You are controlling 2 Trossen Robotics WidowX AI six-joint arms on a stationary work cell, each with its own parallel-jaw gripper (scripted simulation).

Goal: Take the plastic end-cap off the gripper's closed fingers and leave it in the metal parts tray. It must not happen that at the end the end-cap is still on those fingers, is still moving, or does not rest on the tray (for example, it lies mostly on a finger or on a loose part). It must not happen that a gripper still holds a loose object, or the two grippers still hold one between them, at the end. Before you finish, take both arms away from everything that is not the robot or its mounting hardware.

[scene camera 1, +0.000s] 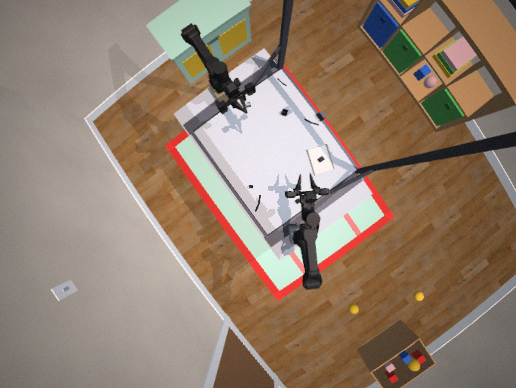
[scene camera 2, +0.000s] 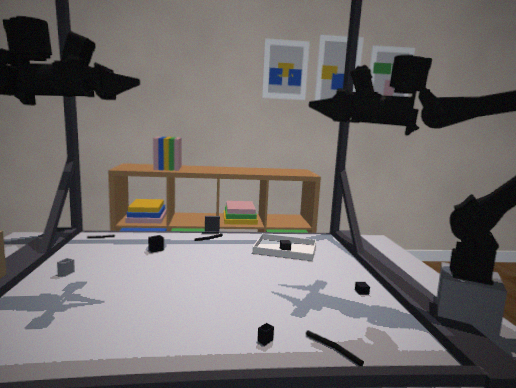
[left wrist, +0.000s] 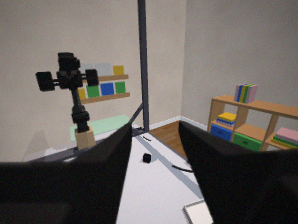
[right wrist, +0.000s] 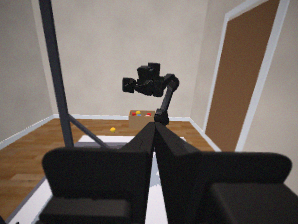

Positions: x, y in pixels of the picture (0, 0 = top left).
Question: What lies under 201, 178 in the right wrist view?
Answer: My right gripper.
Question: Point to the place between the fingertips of my left gripper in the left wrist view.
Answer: At 155, 126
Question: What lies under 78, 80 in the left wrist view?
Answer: My right gripper.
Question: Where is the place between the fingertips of my right gripper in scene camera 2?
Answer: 139, 81
